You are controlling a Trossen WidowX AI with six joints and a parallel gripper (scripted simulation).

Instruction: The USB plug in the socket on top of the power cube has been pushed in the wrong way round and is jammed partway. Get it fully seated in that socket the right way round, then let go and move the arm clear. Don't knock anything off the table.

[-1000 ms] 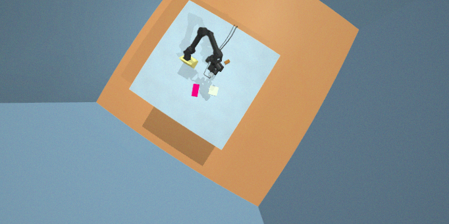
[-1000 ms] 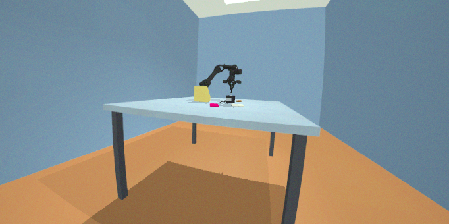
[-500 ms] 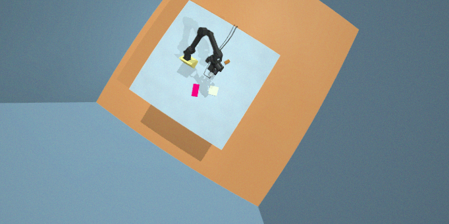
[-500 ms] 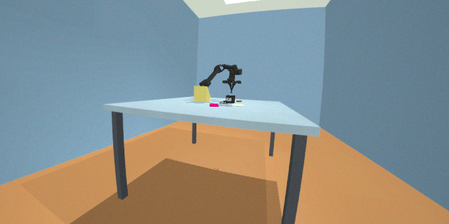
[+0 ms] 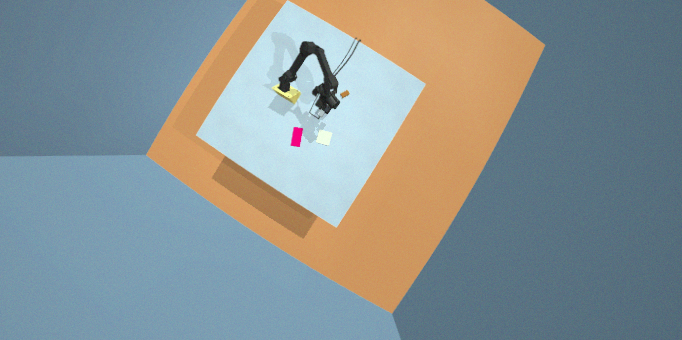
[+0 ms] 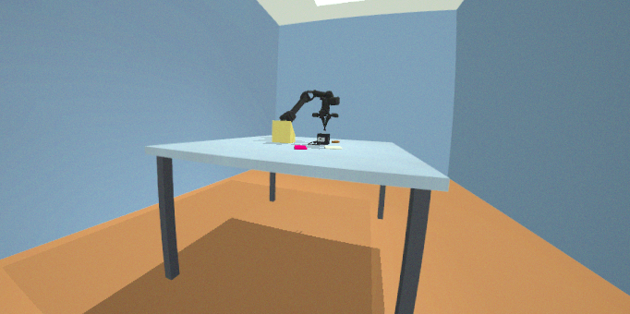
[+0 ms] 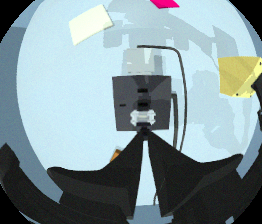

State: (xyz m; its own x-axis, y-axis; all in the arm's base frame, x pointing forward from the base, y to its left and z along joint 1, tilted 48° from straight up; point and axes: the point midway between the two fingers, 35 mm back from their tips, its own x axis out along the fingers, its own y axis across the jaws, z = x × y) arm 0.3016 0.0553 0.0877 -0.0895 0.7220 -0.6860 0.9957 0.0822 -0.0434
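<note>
The USB plug is 2 cm below my gripper tip. The rest, counted from my gripper tip: USB socket (5 cm below); then cream pad (12 cm ahead, 21 cm to the right, 12 cm below); then small block (5 cm ahead, 15 cm to the left, 12 cm below).
</note>
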